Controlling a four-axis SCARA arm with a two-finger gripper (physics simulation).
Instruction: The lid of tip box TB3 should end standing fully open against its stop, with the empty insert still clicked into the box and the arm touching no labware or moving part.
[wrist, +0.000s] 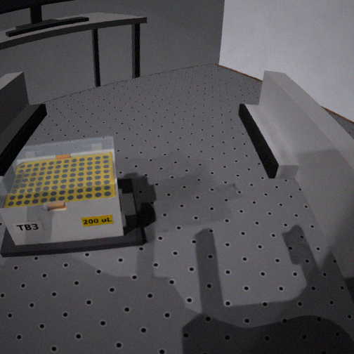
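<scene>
Tip box TB3 (65, 224) is white, with a "TB3" label and a yellow "200 uL" label on its front. It sits in a dark tray (138, 235) at the left of the wrist view. The yellow insert (65, 177) lies level inside it, with empty round holes and orange tabs at front and back. A clear lid (75, 144) shows as a see-through band at the rear and left of the box; its exact angle is hard to tell. My gripper (139, 87) is open, its fingers wide apart with nothing between them. The left finger overlaps the box's left rear edge in view; contact cannot be told.
A dark block-like part (128, 212) adjoins the box's right side in the tray. The perforated deck (200, 150) spreads around the box, with gripper shadows on it. A desk (120, 20) with a monitor stands at the back left, and a pale wall (290, 40) rises at the right.
</scene>
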